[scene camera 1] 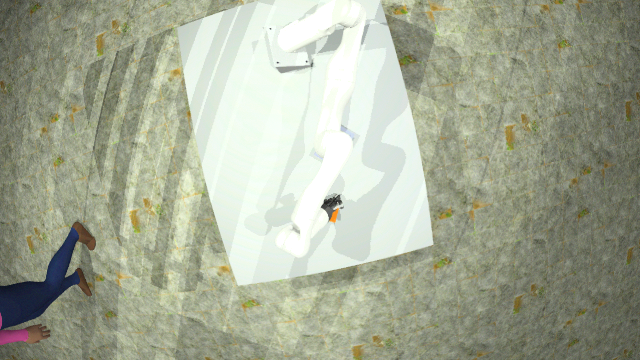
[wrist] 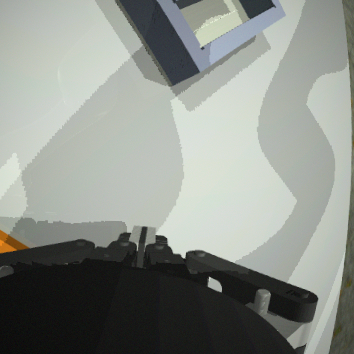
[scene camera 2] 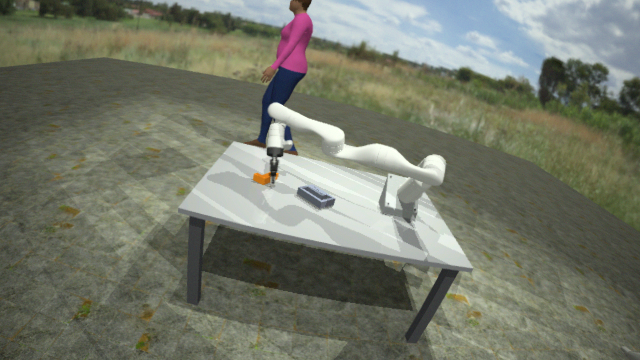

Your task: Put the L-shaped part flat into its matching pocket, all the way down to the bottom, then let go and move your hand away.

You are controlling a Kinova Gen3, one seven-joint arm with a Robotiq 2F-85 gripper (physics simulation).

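Where they show: gripper, fingertip midpoint: [scene camera 1: 338, 195] [wrist: 143, 241] [scene camera 2: 272, 184]; arm's base, link origin: [scene camera 1: 287, 41] [scene camera 2: 406, 193].
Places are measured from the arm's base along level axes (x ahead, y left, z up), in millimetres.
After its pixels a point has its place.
Observation:
The orange L-shaped part [scene camera 1: 333, 215] {x 662, y 72, z -64 mm} [scene camera 2: 261, 178] {x 649, y 91, z -69 mm} [wrist: 8, 242] {x 603, y 21, z -69 mm} lies on the white table [scene camera 1: 250, 147] {x 366, y -204, z -94 mm} [scene camera 2: 340, 223] {x 283, y 260, z -94 mm}, just beside my gripper's fingertips. My gripper [scene camera 1: 331, 203] {x 594, y 99, z -79 mm} [scene camera 2: 272, 173] {x 594, y 99, z -79 mm} [wrist: 143, 241] {x 594, y 99, z -79 mm} points straight down at the table with its fingers shut together and nothing between them; the part sits to one side of them. The grey-blue block with the pocket [scene camera 2: 316, 196] {x 398, y 112, z -75 mm} [wrist: 207, 46] {x 463, y 106, z -58 mm} rests on the table some way off toward the arm's base; in scene camera 1 only its corner [scene camera 1: 349, 131] {x 361, y 172, z -58 mm} peeks out from under the arm.
The arm's base mount [scene camera 1: 291, 53] {x 48, y 7, z -3 mm} [scene camera 2: 391, 196] {x 69, y 26, z -21 mm} stands at the far end of the table. A person in a pink top [scene camera 2: 288, 67] walks behind the table; the legs show in scene camera 1 [scene camera 1: 44, 277]. The table edge lies near the gripper [scene camera 1: 335, 263].

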